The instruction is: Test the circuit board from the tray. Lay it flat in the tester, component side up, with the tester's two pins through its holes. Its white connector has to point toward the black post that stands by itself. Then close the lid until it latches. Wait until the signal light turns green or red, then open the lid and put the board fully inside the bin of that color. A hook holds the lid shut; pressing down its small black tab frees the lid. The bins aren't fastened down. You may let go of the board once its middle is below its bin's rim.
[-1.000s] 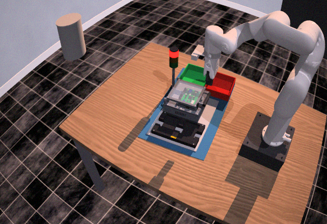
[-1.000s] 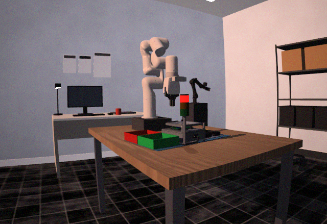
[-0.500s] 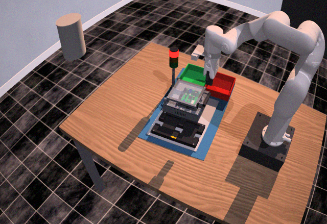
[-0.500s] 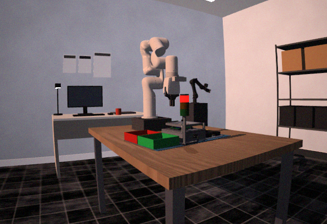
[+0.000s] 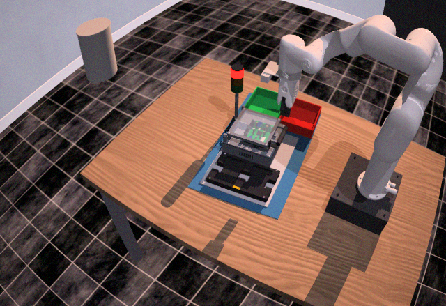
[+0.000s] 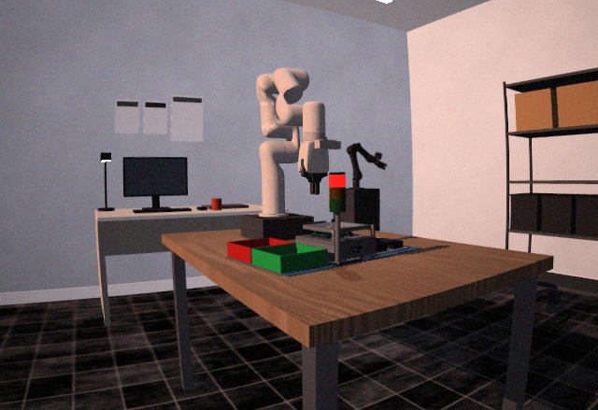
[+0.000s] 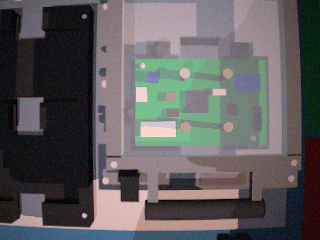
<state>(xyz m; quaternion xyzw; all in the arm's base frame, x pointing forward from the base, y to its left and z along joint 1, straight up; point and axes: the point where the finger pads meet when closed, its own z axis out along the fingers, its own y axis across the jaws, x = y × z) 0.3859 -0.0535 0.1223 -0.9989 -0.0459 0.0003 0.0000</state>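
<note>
Now: hand 12 cm above the black block, 6 cm to the right of it and 2 cm short of it. From my hand the other things lie so: red bin: 20 cm to the right, 19 cm below; clear lid: 12 cm below, 9 cm ahead, 1 cm to the left; green circuit board: 14 cm below, 8 cm ahead, 1 cm to the left.
</note>
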